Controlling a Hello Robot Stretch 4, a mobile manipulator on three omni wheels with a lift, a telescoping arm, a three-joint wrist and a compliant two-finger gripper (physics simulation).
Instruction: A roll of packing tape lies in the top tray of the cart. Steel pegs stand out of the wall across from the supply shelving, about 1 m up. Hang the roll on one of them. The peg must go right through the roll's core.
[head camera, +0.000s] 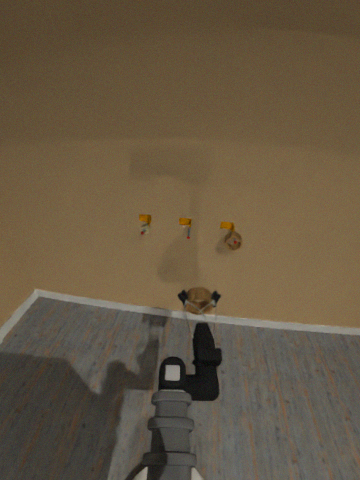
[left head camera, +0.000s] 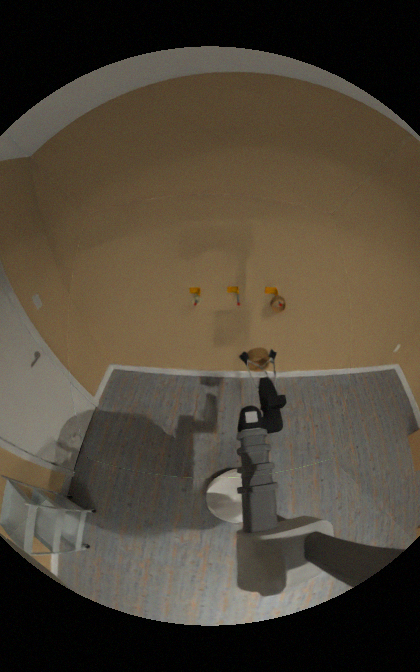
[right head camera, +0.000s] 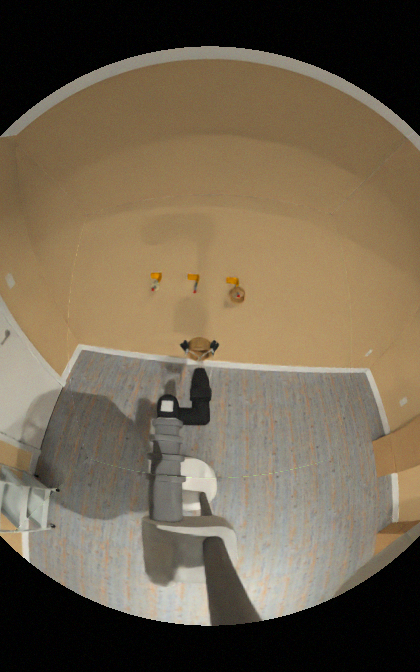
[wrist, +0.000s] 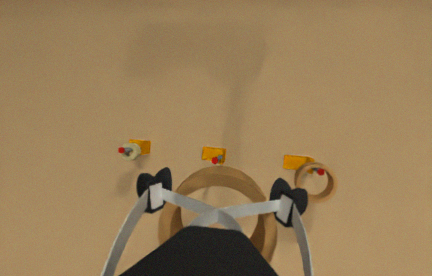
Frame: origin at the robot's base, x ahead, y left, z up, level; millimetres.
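Seen in the pictures: gripper, fingertip midpoint: (head camera: 199, 291) (wrist: 222, 187).
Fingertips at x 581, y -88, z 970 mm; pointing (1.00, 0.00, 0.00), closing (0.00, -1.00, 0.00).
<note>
Pixels of each thing's middle, then the offset from my fingertips to it. "*": a spot on its surface instead.
- packing tape, body centre: (wrist: 218, 222) (head camera: 198, 300) 27 mm down, 22 mm back, 1 mm left
- middle peg, surface spot: (wrist: 219, 158) (head camera: 189, 233) * 16 mm down, 421 mm ahead, 19 mm left
- left peg, surface spot: (wrist: 127, 150) * 19 mm down, 432 mm ahead, 269 mm left
- small pale ring, body centre: (wrist: 130, 151) 24 mm down, 463 mm ahead, 271 mm left
- right peg, surface spot: (wrist: 317, 171) * 18 mm down, 356 mm ahead, 212 mm right
- smaller brown ring, body centre: (wrist: 314, 181) (head camera: 233, 241) 50 mm down, 407 mm ahead, 225 mm right
My gripper (head camera: 199, 298) (left head camera: 258, 355) (right head camera: 199, 345) (wrist: 222, 187) is shut on the brown roll of packing tape (head camera: 199, 292) (wrist: 219, 175), one fingertip at each side. The roll's open core faces the wall; its lower part is hidden behind the gripper body in the wrist view. Three steel pegs with red tips stand out from orange mounts. The middle peg (head camera: 188, 232) (wrist: 219, 158) is bare and appears just above the roll's upper rim in the wrist view. The left peg (wrist: 127, 150) carries a small pale ring (wrist: 131, 157). The right peg (wrist: 317, 171) carries a smaller brown ring (wrist: 332, 185).
The tan wall (head camera: 100, 190) rises ahead, with a white baseboard (head camera: 270, 323) below. The cart (left head camera: 31, 527) stands at the lower left in the left head view, near a pale door (left head camera: 25, 405). A brown box (right head camera: 392, 452) is at the right edge in the right head view.
</note>
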